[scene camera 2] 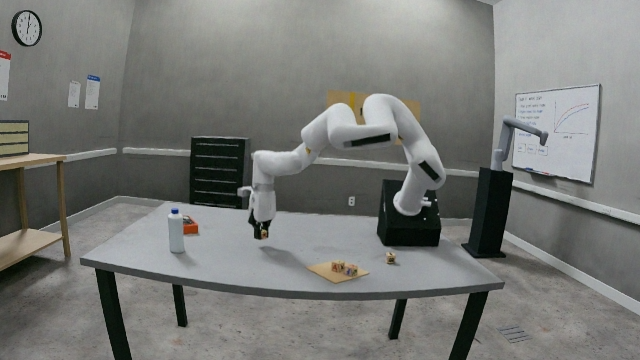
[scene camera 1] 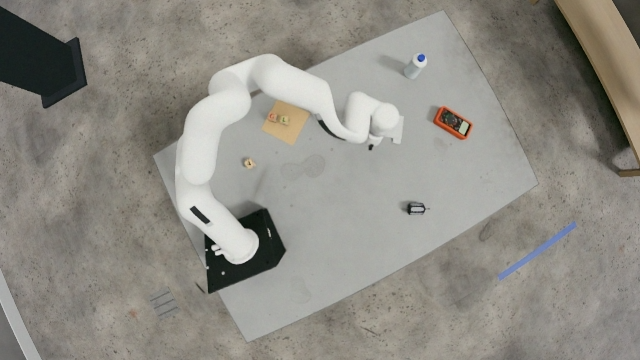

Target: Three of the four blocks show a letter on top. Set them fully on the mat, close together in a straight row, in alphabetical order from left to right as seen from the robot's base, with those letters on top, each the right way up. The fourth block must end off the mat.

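Scene:
Tan mat (scene camera 1: 298,117), 1.13 m from the lens.

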